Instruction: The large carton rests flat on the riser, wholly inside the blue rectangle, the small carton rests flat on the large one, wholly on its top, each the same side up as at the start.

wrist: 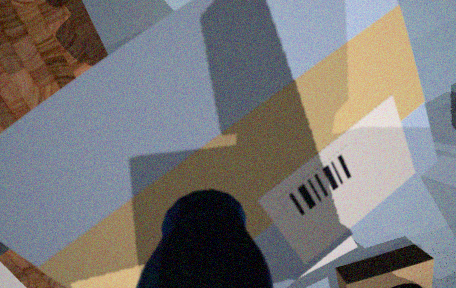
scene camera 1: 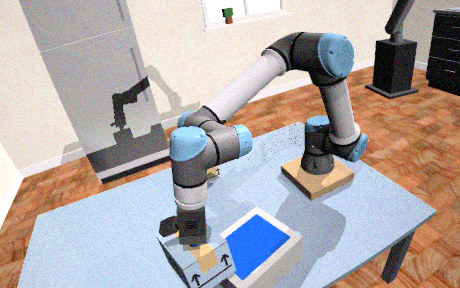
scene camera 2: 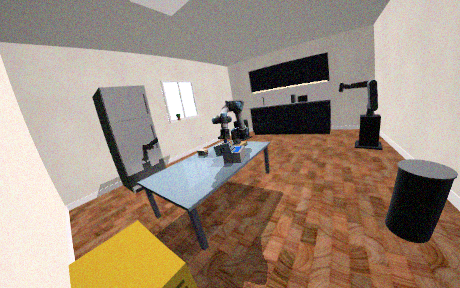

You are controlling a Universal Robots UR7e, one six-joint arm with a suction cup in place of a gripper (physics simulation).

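Note:
The large grey carton [scene camera 1: 204,267] [scene camera 2: 222,149] [wrist: 155,100], with tan tape and up arrows on its sides, sits at the left edge of the white riser [scene camera 1: 272,267] [scene camera 2: 234,158]. It looks a little tilted and is off the blue rectangle [scene camera 1: 254,246] [scene camera 2: 238,148], which lies bare. My suction cup [scene camera 1: 194,244] [wrist: 204,220] presses on the tape on the carton's top, beside a barcode label [wrist: 327,186]. The small carton [scene camera 1: 213,172] [scene camera 2: 202,152] stands on the table behind the arm, mostly hidden in scene camera 1.
The arm's base stands on a wooden block [scene camera 1: 317,184] at the table's [scene camera 1: 120,228] right rear. A grey fridge [scene camera 1: 114,86] stands off the table to the left. A yellow box [scene camera 2: 129,257] is on the floor in the foreground.

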